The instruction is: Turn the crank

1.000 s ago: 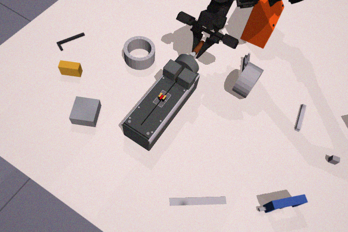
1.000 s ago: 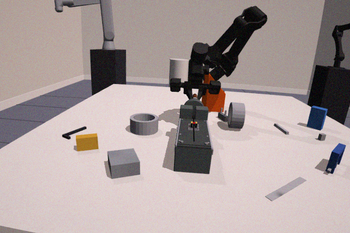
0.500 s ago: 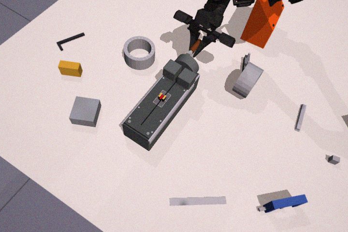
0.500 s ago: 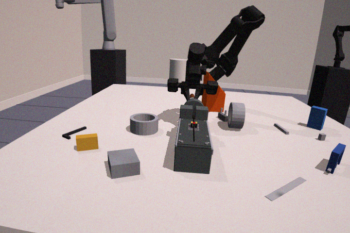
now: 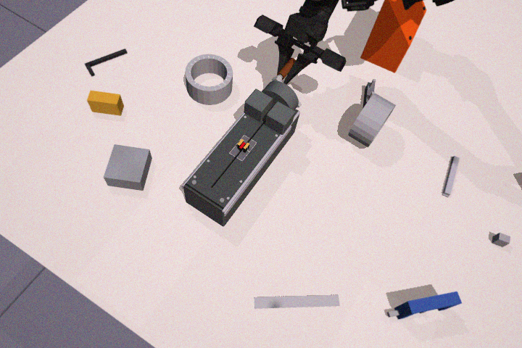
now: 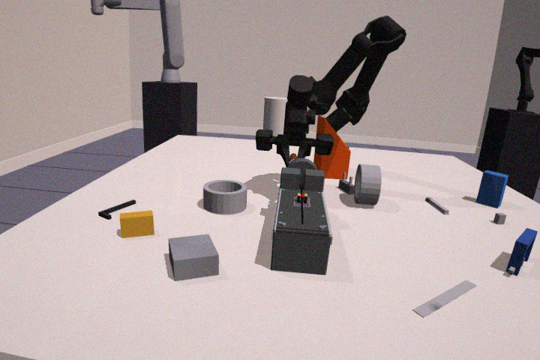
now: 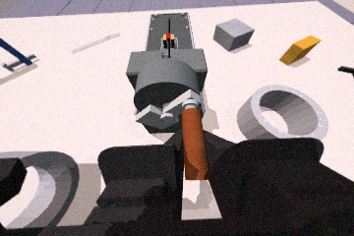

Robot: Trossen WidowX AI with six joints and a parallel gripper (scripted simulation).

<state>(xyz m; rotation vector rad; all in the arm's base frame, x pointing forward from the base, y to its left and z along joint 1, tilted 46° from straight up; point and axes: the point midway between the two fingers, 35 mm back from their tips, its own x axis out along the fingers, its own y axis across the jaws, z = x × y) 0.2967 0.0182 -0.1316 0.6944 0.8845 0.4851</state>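
Right now the red pointer is 17 cm ahead of my gripper tip and 4 cm to the left of it. The rest, counted from my gripper tip: grey cube 31 cm ahead, 12 cm to the right, 7 cm below; yellow block 24 cm ahead, 26 cm to the right, 6 cm below; crank handle 2 cm behind, 3 cm above.
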